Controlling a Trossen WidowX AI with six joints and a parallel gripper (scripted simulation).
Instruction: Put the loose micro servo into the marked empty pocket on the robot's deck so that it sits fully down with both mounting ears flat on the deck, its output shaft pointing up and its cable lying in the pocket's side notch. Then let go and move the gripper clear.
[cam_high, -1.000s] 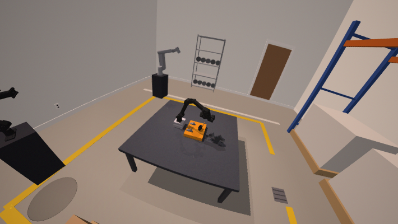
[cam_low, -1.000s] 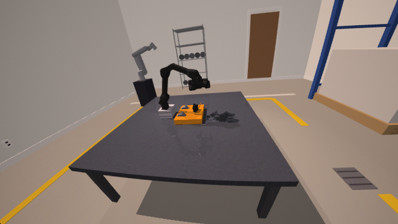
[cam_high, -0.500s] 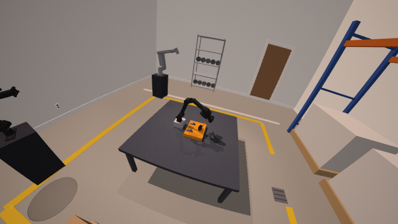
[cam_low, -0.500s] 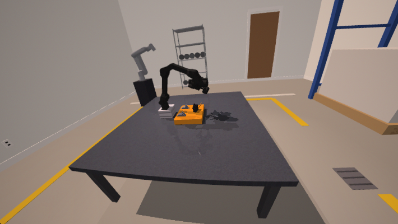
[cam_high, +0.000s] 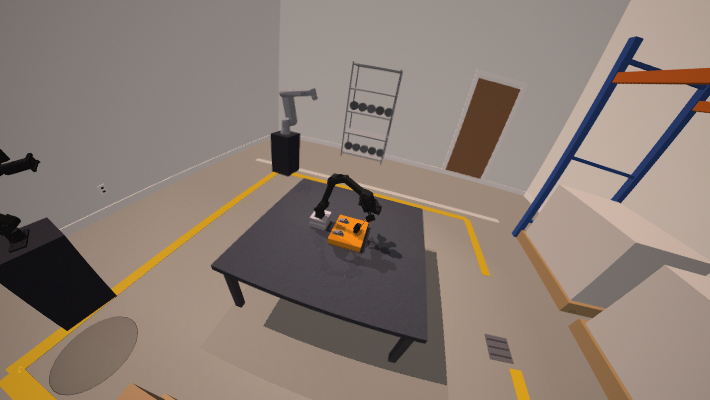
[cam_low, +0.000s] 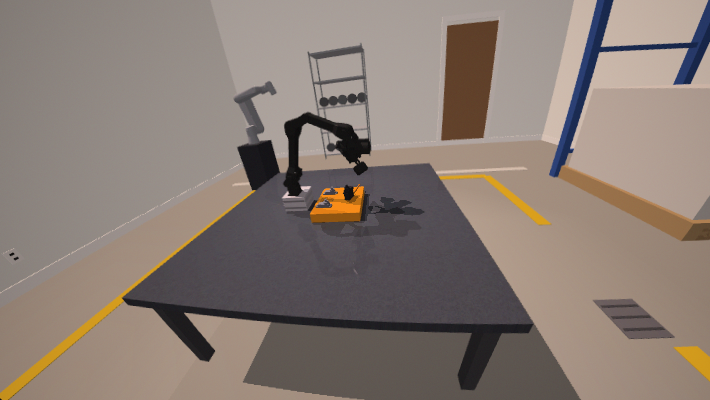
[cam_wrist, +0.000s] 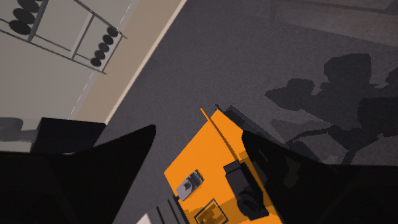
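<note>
Now: gripper tip 5 cm past the orange robot deck, 9 cm to the left of it and 18 cm above it.
</note>
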